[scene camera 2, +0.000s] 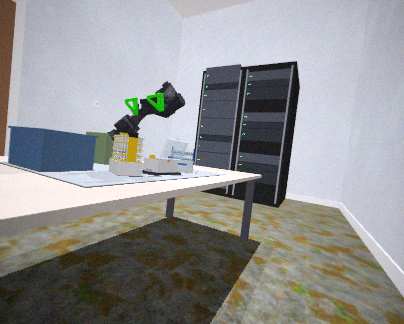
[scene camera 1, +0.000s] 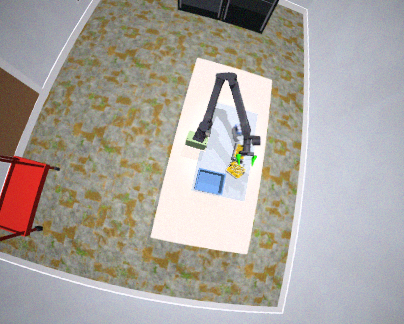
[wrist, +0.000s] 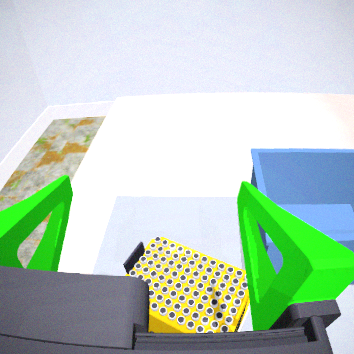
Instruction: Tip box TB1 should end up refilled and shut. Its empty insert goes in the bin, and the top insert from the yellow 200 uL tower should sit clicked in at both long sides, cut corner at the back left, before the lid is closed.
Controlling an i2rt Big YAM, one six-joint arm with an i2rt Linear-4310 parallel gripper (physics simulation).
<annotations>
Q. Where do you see a tip insert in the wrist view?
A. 192, 292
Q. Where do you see a pale mat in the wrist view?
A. At 208, 224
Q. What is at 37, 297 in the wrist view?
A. My gripper.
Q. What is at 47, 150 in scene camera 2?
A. A blue bin.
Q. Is my gripper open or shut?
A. Open.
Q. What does my gripper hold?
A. Nothing.
</annotations>
